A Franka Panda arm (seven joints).
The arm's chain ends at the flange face. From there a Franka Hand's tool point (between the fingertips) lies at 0.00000 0.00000 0.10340 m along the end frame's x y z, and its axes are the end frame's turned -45 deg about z.
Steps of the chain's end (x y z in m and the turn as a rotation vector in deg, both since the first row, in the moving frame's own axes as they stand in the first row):
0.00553, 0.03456, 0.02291, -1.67, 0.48, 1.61
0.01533, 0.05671, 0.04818, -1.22, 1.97, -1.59
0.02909, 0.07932, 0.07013, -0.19, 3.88, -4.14
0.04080, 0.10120, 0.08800, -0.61, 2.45, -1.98
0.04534, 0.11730, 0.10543, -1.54, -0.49, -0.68
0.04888, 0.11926, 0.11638, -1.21, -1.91, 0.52
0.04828, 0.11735, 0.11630, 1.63, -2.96, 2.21
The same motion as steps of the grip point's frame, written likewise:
-0.02208, 0.03107, 0.02286, -1.52, -0.84, 1.61
-0.02825, 0.05500, 0.04810, -2.26, 0.53, -1.59
-0.03063, 0.08167, 0.06989, -2.88, 2.61, -4.14
-0.04030, 0.10427, 0.08790, -2.16, 1.30, -1.98
-0.05347, 0.11636, 0.10539, -0.74, -1.44, -0.68
-0.05374, 0.11798, 0.11630, 0.49, -2.21, 0.52
-0.05042, 0.11123, 0.11612, 3.25, -0.94, 2.21

